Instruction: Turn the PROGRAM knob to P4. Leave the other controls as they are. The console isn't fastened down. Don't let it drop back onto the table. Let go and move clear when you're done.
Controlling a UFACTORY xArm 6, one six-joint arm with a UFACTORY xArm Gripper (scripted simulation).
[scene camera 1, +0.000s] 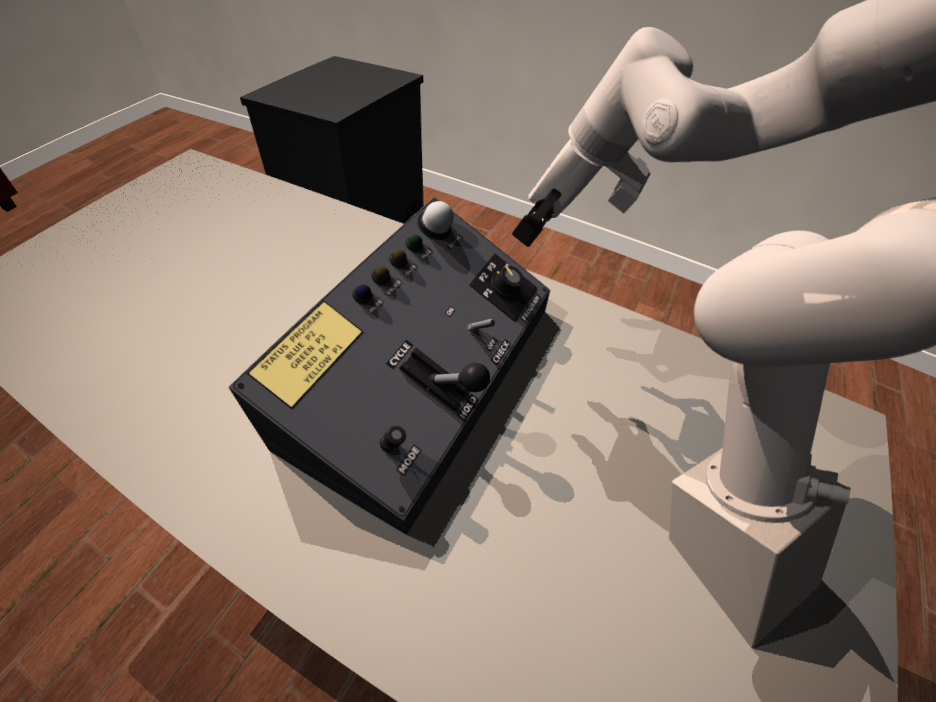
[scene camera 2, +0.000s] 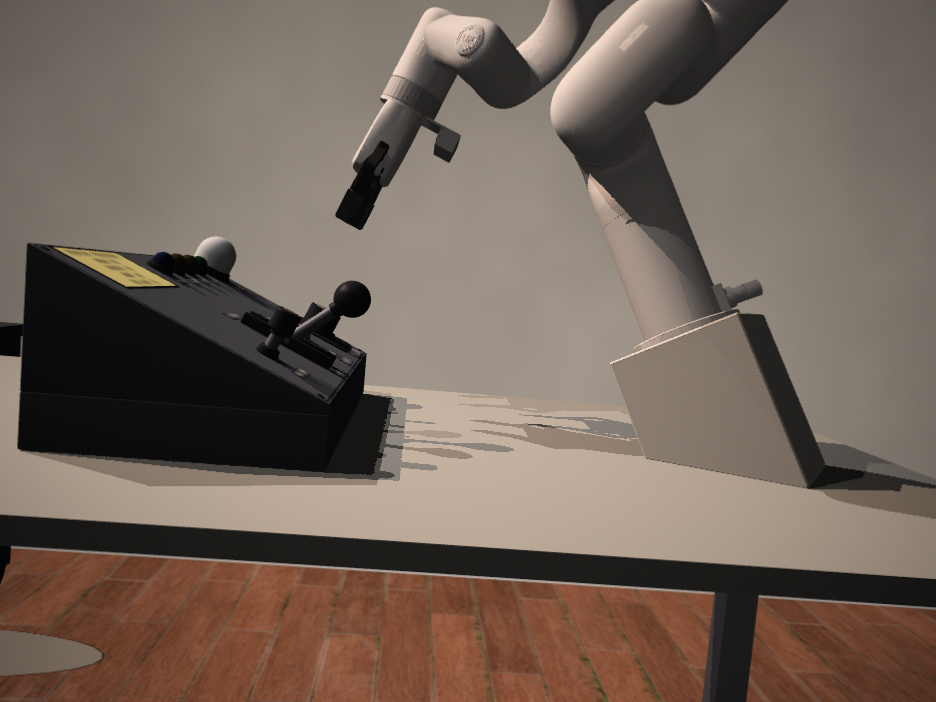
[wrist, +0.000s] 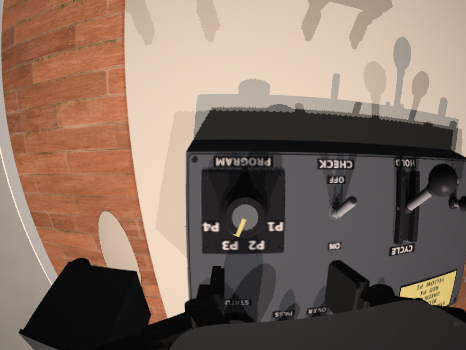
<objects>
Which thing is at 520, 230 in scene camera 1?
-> My gripper.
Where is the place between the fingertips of my gripper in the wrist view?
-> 277, 286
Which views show my gripper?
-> Scene camera 1, scene camera 2 and the wrist view: all of them.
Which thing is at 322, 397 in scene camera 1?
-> A dark sloped console.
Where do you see a dark sloped console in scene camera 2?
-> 122, 357
</objects>
